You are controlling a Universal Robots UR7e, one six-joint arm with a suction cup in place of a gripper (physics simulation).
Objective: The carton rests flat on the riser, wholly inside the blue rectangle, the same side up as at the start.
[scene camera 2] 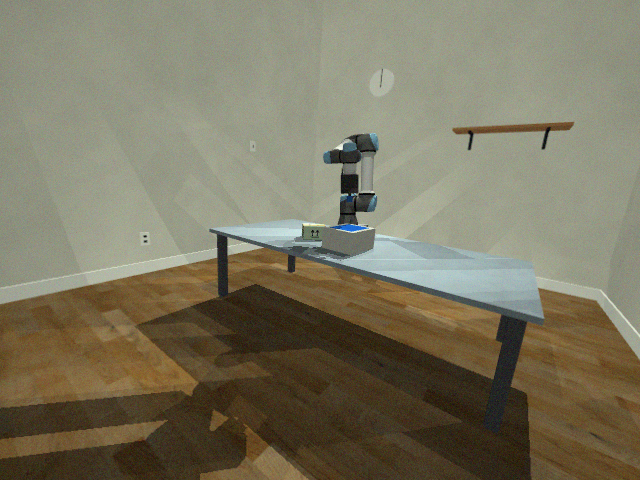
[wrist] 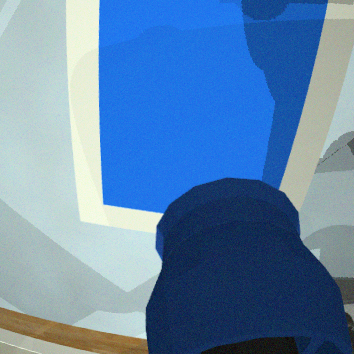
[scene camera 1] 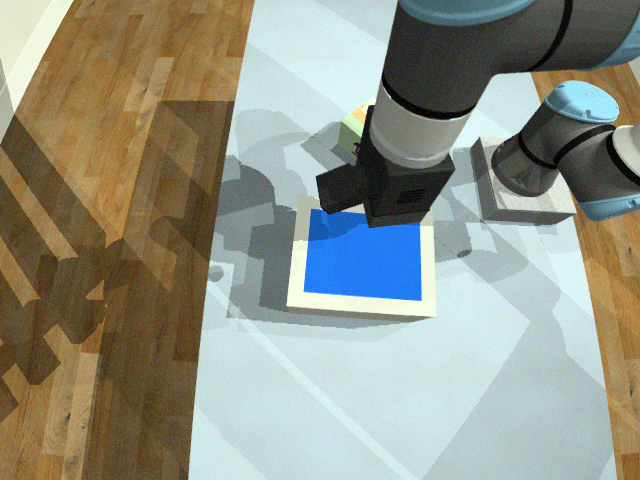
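Pixels of known places: hand at its tool point: [scene camera 2: 349,201] [wrist: 228,242]; arm's base at its link origin: [scene camera 1: 521,169].
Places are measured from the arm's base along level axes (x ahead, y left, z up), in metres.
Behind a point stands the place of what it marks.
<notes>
The carton [scene camera 1: 351,131] {y -0.119, x 0.393, z 0.020 m} [scene camera 2: 310,231] {y -0.110, x 0.387, z -0.006 m}, pale green with an orange band on top and arrows on its side, stands on the table behind the riser. The gripper partly hides it in scene camera 1; it does not show in the wrist view. The cream riser [scene camera 1: 361,305] {y 0.253, x 0.450, z 0.061 m} [scene camera 2: 347,241] {y 0.207, x 0.565, z 0.010 m} [wrist: 84,100] {y 0.251, x 0.442, z 0.061 m} has the blue rectangle [scene camera 1: 367,268] {y 0.192, x 0.428, z 0.061 m} [scene camera 2: 351,227] {y 0.171, x 0.414, z 0.061 m} [wrist: 185,115] {y 0.176, x 0.421, z 0.061 m} on top, with no carton on it. My gripper [scene camera 2: 349,198] [wrist: 227,210], a dark blue suction cup, is open and empty, in the air above the riser. In scene camera 1 its black body hides the cup.
The arm's base stands on a grey block [scene camera 1: 522,209] {y 0.102, x 0.044, z 0.007 m}, behind and right of the riser in scene camera 1. The pale blue table [scene camera 1: 310,403] {y 0.411, x 0.554, z -0.059 m} [scene camera 2: 439,273] {y 0.670, x 0.600, z -0.059 m} has its left edge close to the riser. A wooden shelf [scene camera 2: 511,128] hangs on the wall.
</notes>
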